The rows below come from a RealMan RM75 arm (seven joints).
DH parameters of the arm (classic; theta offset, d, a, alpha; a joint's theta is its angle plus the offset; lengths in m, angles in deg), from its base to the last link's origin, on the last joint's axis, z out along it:
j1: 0 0.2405 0 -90
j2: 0 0 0 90
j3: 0 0.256 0 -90
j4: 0 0 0 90
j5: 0 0.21 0 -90
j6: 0 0 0 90
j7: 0 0.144 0 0
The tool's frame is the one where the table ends.
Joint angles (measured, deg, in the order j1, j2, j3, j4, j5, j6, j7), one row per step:
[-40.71, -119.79, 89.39, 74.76, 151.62, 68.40, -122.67]
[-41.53, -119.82, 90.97, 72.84, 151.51, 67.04, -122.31]
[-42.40, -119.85, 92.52, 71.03, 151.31, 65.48, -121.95]
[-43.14, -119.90, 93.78, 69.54, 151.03, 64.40, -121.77]
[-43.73, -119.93, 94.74, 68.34, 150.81, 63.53, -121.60]
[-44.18, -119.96, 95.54, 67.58, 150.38, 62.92, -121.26]
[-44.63, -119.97, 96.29, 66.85, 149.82, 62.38, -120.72]
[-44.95, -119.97, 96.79, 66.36, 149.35, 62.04, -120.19]
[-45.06, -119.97, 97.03, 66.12, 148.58, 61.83, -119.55]
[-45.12, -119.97, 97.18, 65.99, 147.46, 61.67, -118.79]
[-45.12, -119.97, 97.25, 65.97, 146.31, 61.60, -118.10]
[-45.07, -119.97, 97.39, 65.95, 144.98, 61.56, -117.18]
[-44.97, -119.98, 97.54, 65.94, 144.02, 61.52, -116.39]
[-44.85, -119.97, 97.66, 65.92, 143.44, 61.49, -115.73]
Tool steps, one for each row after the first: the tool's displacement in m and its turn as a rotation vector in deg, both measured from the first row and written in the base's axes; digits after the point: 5 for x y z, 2 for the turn. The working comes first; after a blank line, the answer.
Tool pose at each row, in the base's axes (x y z in m, rotation vector in deg; the steps are taken from these numbers as rounded here):
[-0.11984, 0.39791, -0.03067, -149.54, 3.62, 27.40]
[-0.11957, 0.39823, -0.03932, -150.11, 5.43, 28.41]
[-0.11831, 0.39887, -0.04747, -150.47, 7.42, 29.09]
[-0.11738, 0.39878, -0.05432, -150.94, 8.81, 29.66]
[-0.11690, 0.39880, -0.05948, -151.25, 9.90, 30.13]
[-0.11551, 0.39825, -0.06368, -151.65, 11.08, 30.25]
[-0.11405, 0.39758, -0.06767, -152.14, 12.41, 30.33]
[-0.11293, 0.39703, -0.07037, -152.52, 13.49, 30.37]
[-0.11184, 0.39613, -0.07228, -153.05, 14.21, 29.91]
[-0.11011, 0.39486, -0.07414, -153.77, 14.84, 29.02]
[-0.10834, 0.39347, -0.07562, -154.50, 15.27, 28.00]
[-0.10665, 0.39155, -0.07746, -155.39, 15.92, 26.93]
[-0.10576, 0.38990, -0.07896, -156.05, 16.54, 26.21]
[-0.10575, 0.38880, -0.07986, -156.45, 17.10, 25.87]

[0.00027, 0.00032, -0.00865, -0.96, 0.96, -0.95]
[0.00153, 0.00096, -0.01680, -1.72, 1.75, -2.12]
[0.00246, 0.00087, -0.02365, -2.49, 2.33, -2.87]
[0.00294, 0.00089, -0.02881, -3.05, 2.81, -3.46]
[0.00433, 0.00034, -0.03301, -3.67, 3.06, -4.17]
[0.00579, -0.00033, -0.03700, -4.40, 3.28, -4.96]
[0.00691, -0.00088, -0.03970, -4.98, 3.45, -5.61]
[0.00800, -0.00178, -0.04161, -5.57, 3.20, -6.08]
[0.00973, -0.00305, -0.04347, -6.27, 2.61, -6.55]
[0.01150, -0.00444, -0.04495, -6.93, 1.91, -6.90]
[0.01319, -0.00636, -0.04679, -7.79, 1.19, -7.37]
[0.01408, -0.00801, -0.04829, -8.47, 0.74, -7.79]
[0.01409, -0.00911, -0.04919, -8.93, 0.56, -8.15]

